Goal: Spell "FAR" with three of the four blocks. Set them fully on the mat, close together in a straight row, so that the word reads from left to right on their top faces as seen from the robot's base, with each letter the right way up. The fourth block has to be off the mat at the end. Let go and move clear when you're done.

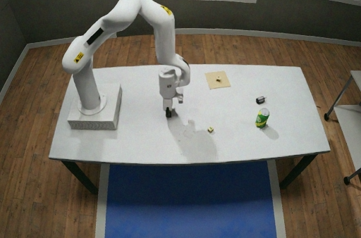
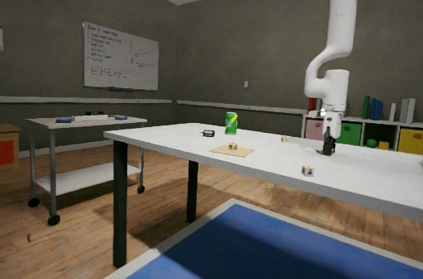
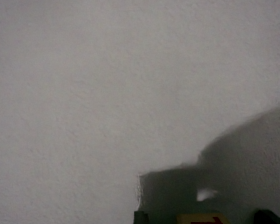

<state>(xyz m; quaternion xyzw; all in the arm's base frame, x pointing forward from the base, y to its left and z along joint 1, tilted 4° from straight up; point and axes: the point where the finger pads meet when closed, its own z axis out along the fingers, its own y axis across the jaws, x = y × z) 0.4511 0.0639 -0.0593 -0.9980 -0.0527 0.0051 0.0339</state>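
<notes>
My gripper is now 26 cm short of the tan mat, 30 cm to the right of it and 2 cm above it. Also, from my hand: green soda can: 54 cm ahead, 1 cm to the right, 4 cm above; small black object: 55 cm ahead, 16 cm to the left.
</notes>
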